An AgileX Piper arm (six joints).
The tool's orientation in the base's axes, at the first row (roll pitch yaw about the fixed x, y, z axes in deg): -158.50, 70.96, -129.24
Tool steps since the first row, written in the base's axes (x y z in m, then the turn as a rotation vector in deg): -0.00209, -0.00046, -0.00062, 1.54, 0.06, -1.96; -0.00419, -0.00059, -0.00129, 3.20, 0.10, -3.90; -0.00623, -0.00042, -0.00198, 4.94, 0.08, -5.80; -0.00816, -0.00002, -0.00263, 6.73, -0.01, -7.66; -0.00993, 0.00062, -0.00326, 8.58, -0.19, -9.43; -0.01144, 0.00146, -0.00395, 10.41, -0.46, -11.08; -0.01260, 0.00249, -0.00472, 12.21, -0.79, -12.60; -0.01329, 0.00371, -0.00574, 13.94, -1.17, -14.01; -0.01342, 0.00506, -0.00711, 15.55, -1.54, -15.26; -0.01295, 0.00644, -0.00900, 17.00, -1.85, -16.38; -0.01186, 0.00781, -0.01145, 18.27, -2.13, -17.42; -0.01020, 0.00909, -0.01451, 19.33, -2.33, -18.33; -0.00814, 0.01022, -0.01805, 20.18, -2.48, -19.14
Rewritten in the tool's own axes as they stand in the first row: 0.00113, 0.00073, -0.00177, 1.52, -0.49, 1.92; 0.00223, 0.00175, -0.00339, 3.00, -1.05, 3.92; 0.00326, 0.00300, -0.00482, 4.44, -1.72, 5.95; 0.00418, 0.00439, -0.00607, 5.85, -2.47, 7.98; 0.00497, 0.00590, -0.00708, 7.19, -3.34, 9.99; 0.00573, 0.00746, -0.00776, 8.44, -4.29, 11.90; 0.00643, 0.00902, -0.00804, 9.59, -5.29, 13.73; 0.00723, 0.01053, -0.00776, 10.66, -6.32, 15.44; 0.00821, 0.01192, -0.00684, 11.61, -7.29, 17.01; 0.00955, 0.01309, -0.00526, 12.44, -8.15, 18.42; 0.01130, 0.01401, -0.00298, 13.23, -8.90, 19.68; 0.01352, 0.01464, -0.00008, 13.93, -9.50, 20.76; 0.01616, 0.01500, 0.00323, 14.56, -9.96, 21.65
